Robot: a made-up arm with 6 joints.
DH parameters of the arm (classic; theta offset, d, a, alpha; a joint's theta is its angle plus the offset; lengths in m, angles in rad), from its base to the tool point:
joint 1: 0 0.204 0 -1.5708
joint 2: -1.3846 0 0.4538 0
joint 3: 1.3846 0 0.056 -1.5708
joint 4: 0 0.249 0 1.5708
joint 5: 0 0 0.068 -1.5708
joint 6: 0 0.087 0 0
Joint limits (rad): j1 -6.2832..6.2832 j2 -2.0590..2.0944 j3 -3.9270..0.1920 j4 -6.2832..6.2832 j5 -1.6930..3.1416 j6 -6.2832..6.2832
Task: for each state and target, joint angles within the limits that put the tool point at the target. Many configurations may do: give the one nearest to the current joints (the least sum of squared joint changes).
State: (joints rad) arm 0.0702 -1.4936 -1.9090 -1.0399 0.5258 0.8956
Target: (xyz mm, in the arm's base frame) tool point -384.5 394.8 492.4
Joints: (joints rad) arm -0.7581 -1.8899 -1.3466 -1.0998 0.4347 0.8956
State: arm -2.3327 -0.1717 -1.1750 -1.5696 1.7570 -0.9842
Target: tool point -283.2 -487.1 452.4
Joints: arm -1.9419 0.4210 -1.3957 -1.6657 1.5806 -0.9842
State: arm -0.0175 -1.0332 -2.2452 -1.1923 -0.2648 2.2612
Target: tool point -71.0 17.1 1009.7
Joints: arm 0.2285 -0.3762 -2.4960 -1.0191 0.3078 2.2612
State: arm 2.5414 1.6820 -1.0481 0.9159 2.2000 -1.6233
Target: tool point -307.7 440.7 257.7
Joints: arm 2.0033 0.8144 -1.4714 1.0336 2.3040 -1.6233
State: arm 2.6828 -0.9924 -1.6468 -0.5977 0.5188 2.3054
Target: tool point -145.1 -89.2 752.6
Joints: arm 3.5132 -0.5707 -1.1218 -0.7925 0.2661 2.3054
